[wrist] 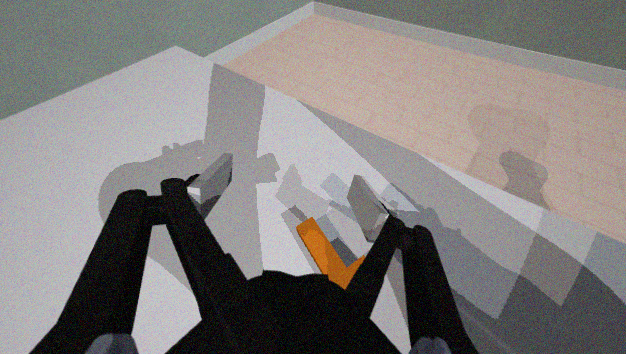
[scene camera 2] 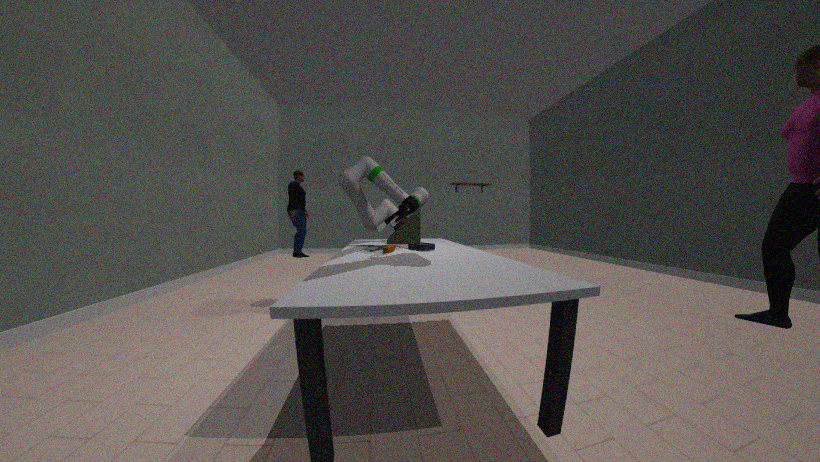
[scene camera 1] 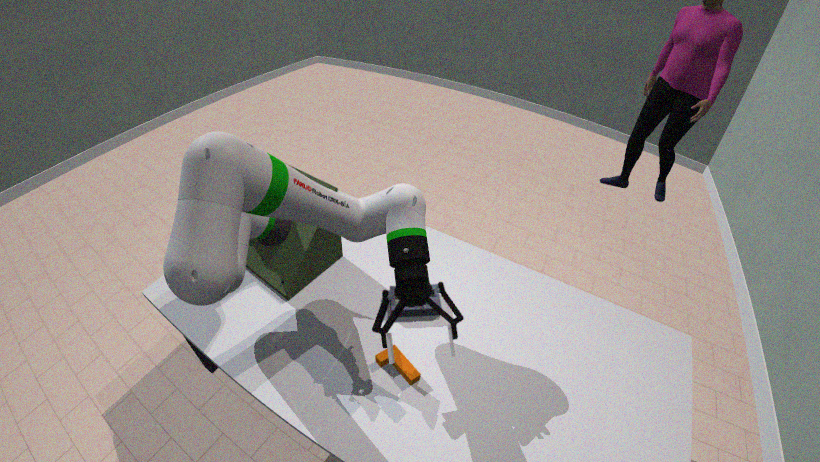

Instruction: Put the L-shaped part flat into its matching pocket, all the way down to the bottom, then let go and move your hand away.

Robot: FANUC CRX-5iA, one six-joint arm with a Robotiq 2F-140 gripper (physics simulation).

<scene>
My gripper is open, holding nothing. Also in view: an orange L-shaped part.
My gripper is seen too in the wrist view.
</scene>
